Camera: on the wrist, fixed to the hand. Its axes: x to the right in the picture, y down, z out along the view.
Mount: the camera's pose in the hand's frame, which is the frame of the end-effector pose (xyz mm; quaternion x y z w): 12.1 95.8 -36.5 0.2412 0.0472 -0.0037 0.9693
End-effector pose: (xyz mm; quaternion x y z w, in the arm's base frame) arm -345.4 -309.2 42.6 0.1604 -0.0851 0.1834 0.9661
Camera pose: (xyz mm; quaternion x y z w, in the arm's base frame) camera -367.0 -208.4 37.9 0.3802 0.0079 0.2023 0.9025
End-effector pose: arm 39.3 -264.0 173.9 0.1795 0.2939 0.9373 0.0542
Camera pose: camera 15.0 -359.6 204.4 -0.1417 -0.5142 -0.8459 0.0012
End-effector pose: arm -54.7 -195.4 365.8 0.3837 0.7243 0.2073 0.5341
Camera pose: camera -58.3 -122.6 438.9 0.4883 0.7787 0.0424 0.3917
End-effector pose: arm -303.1 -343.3 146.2 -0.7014 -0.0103 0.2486 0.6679
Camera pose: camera -309.7 -383.4 51.3 -0.5305 0.0789 0.2079 0.8180
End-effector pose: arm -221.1 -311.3 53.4 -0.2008 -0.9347 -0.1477 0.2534
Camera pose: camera -172.4 -237.6 106.8 -0.1231 -0.9304 0.0719 0.3376
